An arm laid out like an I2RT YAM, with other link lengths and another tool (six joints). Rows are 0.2 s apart.
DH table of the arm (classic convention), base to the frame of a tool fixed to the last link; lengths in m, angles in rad. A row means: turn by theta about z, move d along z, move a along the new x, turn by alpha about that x. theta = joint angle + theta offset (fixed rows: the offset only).
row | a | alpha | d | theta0
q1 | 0.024 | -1.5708 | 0.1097 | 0
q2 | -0.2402 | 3.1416 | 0 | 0
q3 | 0.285 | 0 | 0 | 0.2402
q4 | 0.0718 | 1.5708 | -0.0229 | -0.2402
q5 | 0 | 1.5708 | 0.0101 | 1.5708
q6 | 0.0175 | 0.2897 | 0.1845 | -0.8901
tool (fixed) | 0 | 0 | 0.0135 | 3.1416
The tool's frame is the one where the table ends.
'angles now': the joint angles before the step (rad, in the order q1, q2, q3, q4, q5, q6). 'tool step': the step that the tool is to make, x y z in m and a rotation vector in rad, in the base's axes. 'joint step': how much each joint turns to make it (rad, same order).
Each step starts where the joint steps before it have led.
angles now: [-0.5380, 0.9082, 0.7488, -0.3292, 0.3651, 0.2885]
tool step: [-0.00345, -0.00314, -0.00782, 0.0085, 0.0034, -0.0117]
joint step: [-0.0135, -0.0008, -0.0203, 0.0106, -0.0042, 0.0043]
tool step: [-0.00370, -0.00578, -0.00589, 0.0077, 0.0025, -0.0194]
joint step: [-0.0185, 0.0086, -0.0098, 0.0103, -0.0017, 0.0053]
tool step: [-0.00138, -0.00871, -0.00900, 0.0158, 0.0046, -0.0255]
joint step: [-0.0210, 0.0345, -0.0008, 0.0185, -0.0014, 0.0123]
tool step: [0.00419, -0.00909, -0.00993, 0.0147, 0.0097, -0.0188]
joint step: [-0.0115, 0.0615, 0.0129, 0.0287, 0.0029, 0.0102]
